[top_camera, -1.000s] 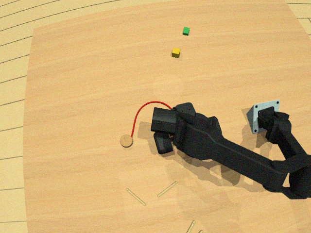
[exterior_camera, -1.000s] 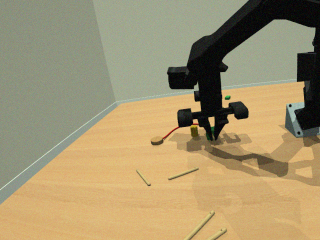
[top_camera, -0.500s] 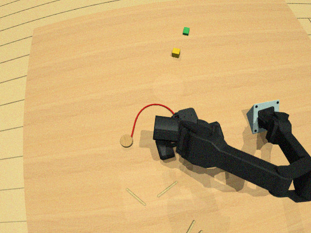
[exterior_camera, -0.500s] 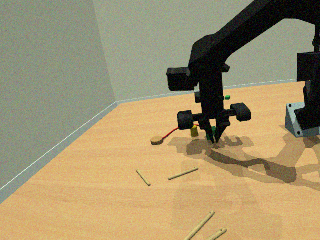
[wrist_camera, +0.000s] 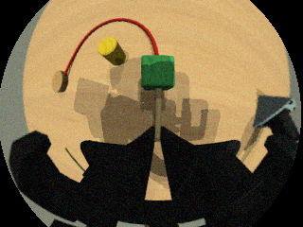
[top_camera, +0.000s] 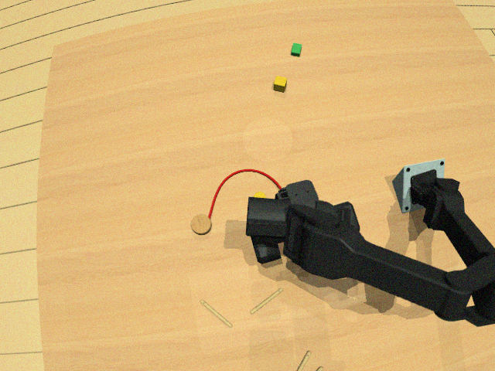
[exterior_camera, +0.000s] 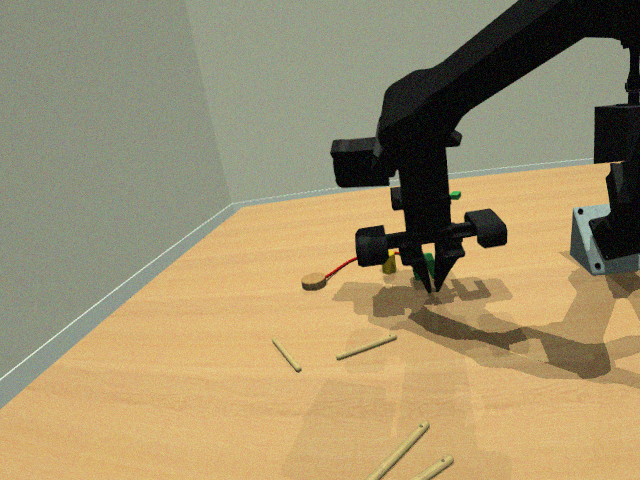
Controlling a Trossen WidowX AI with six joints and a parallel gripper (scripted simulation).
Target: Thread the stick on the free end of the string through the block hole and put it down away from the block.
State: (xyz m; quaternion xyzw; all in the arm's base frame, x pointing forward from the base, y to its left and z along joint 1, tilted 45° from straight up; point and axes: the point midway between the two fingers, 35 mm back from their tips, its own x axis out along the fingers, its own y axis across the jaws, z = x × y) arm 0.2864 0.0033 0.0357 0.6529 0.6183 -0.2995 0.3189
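Right now the green block is 7 cm to the right of my gripper tip and 1 cm above it. Also, from my gripper tip: round wooden button: 18 cm ahead, 8 cm to the right; then yellow cylinder: 10 cm to the right, 5 cm ahead, 1 cm above; then thin stick: 4 cm to the right, 1 cm above.
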